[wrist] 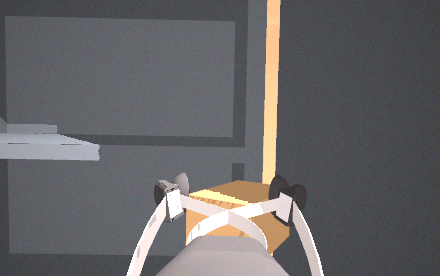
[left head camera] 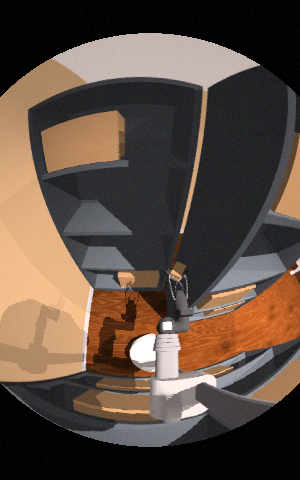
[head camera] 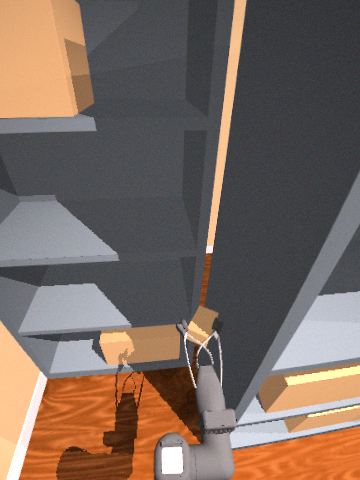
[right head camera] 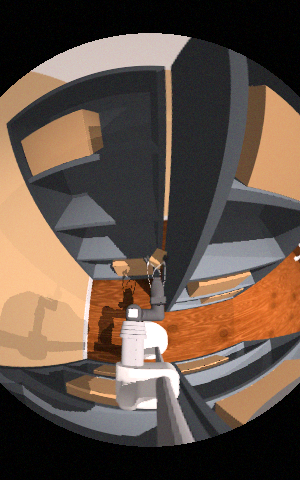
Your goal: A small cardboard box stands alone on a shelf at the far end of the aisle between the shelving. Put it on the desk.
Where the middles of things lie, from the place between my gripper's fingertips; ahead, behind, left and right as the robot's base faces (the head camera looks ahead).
The small cardboard box (head camera: 200, 327) is 1 cm behind my hand, 1 cm to the right of it and 2 cm below it.
